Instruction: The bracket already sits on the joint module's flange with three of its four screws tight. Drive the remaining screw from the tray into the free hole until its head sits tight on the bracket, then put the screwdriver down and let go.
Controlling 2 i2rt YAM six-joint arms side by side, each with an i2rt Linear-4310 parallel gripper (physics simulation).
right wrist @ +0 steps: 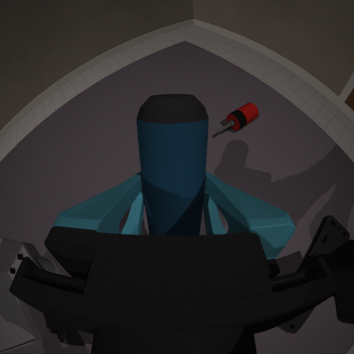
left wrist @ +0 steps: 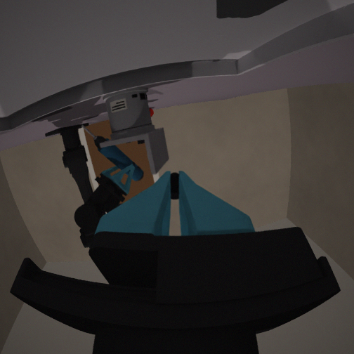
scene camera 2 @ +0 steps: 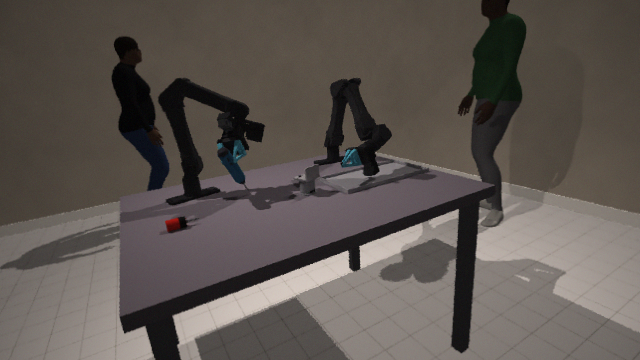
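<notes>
The joint module [scene camera 2: 307, 188] [left wrist: 129, 114] stands on the table beside the tray [scene camera 2: 350, 189], with the grey bracket [scene camera 2: 312, 173] [left wrist: 159, 150] on top. The screw holes cannot be made out. My left gripper [scene camera 2: 345, 162] [left wrist: 174, 178], low over the tray, is shut on a small black piece, seemingly the screw [left wrist: 174, 187]. My right gripper [scene camera 2: 230, 154] [right wrist: 173, 178] is shut on the blue screwdriver [scene camera 2: 234, 167] [left wrist: 116, 155] [right wrist: 172, 150] by its handle. The screwdriver is tilted, its tip down close above the table, apart from the joint module, to the picture's left of it.
A second, red screwdriver [scene camera 2: 175, 224] [right wrist: 245, 115] lies on the table [scene camera 2: 225, 245] near its left end. In scene camera 2, a person in black [scene camera 2: 132, 95] stands behind the table at the left, and a person in green [scene camera 2: 500, 60] stands at the right.
</notes>
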